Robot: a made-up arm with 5 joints.
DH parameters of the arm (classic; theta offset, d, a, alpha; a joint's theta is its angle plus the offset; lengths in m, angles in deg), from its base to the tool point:
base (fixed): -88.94 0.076 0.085 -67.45
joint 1: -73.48 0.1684 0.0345 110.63
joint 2: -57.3 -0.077 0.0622 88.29
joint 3: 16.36 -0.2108 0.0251 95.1
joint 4: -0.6 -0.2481 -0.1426 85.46
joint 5: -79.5 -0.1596 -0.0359 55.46
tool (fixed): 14.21 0.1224 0 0
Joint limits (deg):
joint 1: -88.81..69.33
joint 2: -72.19..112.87
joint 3: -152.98..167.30
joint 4: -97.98..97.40
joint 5: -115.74..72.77
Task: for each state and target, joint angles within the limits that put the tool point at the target. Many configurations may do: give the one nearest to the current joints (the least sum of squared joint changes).
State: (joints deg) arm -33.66 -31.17 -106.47 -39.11 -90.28
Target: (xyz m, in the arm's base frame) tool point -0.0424 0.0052 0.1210
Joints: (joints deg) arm -58.30 -36.51 -90.56 -7.54 -60.08
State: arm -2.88 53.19 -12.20 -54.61 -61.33
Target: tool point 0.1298 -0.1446 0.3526
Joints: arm 12.75 69.34 -32.80 -77.75 -74.39
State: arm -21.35 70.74 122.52 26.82 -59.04
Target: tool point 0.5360 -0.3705 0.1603
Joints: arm -23.55 101.19 113.18 49.49 -14.77
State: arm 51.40 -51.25 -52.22 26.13 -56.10
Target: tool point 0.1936 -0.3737 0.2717
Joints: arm 69.33 -42.35 -8.52 38.46 -51.14
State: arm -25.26 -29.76 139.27 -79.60 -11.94
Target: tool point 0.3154 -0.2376 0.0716
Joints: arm 6.12 -14.01 136.18 -73.10 -13.46
